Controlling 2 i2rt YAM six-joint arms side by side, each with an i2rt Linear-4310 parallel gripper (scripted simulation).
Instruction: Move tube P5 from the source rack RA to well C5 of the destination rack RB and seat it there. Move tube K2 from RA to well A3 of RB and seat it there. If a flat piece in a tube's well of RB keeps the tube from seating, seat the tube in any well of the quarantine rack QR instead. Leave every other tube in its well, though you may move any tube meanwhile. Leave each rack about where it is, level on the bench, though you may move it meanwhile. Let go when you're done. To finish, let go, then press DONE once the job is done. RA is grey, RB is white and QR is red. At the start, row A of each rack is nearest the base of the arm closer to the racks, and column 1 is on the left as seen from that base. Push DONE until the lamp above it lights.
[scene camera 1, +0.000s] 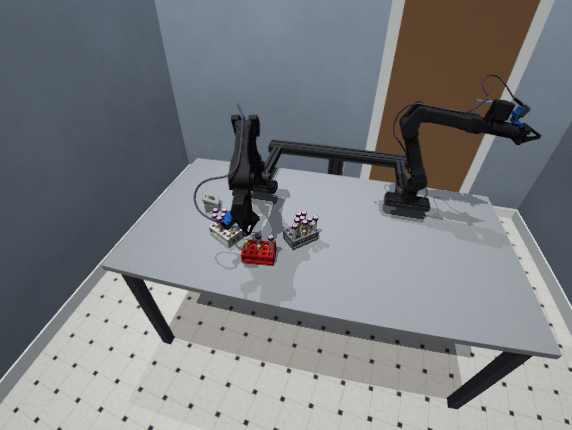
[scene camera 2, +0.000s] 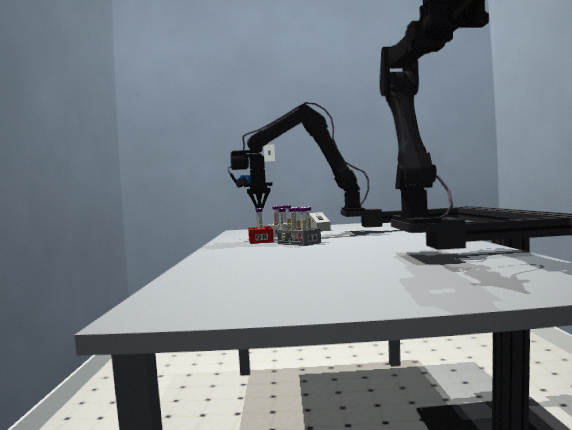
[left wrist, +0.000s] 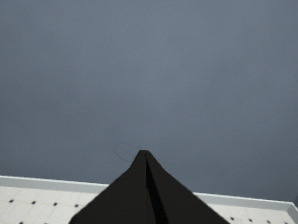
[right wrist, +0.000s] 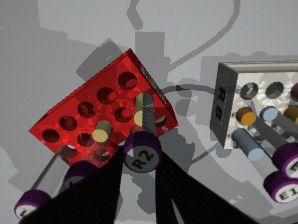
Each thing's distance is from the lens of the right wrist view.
my right gripper (right wrist: 140, 157): 12 cm
red rack QR (right wrist: 112, 93): 22 cm
tube (right wrist: 42, 190): 18 cm
The marked spots on the red rack QR and the tube are 12 cm apart.
